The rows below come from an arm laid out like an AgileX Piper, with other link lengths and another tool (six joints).
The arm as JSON. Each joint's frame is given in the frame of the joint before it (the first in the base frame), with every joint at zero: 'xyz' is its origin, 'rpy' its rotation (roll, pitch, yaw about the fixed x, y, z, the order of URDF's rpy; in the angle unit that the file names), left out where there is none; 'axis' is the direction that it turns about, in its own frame. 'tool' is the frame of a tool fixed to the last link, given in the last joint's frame.
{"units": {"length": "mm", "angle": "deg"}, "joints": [
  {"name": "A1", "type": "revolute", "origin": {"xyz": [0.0, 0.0, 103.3]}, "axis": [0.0, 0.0, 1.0]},
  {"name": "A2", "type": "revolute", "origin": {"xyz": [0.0, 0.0, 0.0], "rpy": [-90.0, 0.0, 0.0]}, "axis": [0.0, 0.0, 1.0]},
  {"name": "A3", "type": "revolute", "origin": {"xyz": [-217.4, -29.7, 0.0]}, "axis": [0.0, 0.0, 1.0]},
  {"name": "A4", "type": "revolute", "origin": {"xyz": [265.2, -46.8, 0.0], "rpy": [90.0, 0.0, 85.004]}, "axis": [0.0, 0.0, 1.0]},
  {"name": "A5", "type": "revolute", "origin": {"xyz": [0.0, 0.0, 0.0], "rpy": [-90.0, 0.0, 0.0]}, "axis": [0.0, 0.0, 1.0]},
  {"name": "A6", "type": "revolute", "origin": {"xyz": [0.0, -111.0, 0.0], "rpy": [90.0, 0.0, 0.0]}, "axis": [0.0, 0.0, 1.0]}
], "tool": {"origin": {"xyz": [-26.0, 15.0, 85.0], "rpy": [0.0, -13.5, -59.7]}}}
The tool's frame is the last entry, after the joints.
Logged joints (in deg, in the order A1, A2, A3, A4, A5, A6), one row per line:
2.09, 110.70, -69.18, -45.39, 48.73, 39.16
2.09, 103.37, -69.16, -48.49, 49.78, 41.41
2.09, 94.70, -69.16, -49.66, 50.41, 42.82
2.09, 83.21, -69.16, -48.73, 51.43, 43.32
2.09, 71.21, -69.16, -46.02, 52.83, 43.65
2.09, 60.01, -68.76, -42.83, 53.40, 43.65
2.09, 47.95, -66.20, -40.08, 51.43, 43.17
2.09, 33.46, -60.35, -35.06, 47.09, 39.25
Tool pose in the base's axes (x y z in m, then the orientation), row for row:
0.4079, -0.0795, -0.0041, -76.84, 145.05, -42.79
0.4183, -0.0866, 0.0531, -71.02, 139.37, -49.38
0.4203, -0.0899, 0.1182, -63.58, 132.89, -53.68
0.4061, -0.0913, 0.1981, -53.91, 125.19, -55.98
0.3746, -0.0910, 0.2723, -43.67, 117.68, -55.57
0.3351, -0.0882, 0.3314, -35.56, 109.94, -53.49
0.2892, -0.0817, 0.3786, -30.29, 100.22, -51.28
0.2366, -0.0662, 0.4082, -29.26, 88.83, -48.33
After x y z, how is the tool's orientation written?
As a rotation vector, in degrees.
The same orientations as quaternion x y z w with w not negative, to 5 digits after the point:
-0.45113, 0.85159, -0.25122, 0.09036
-0.42877, 0.84142, -0.29812, 0.13890
-0.39722, 0.83023, -0.33537, 0.20115
-0.35111, 0.81535, -0.36459, 0.28107
-0.29627, 0.79837, -0.37700, 0.36429
-0.25029, 0.77382, -0.37649, 0.44363
-0.22103, 0.73133, -0.37420, 0.52561
-0.22091, 0.67066, -0.36489, 0.60686

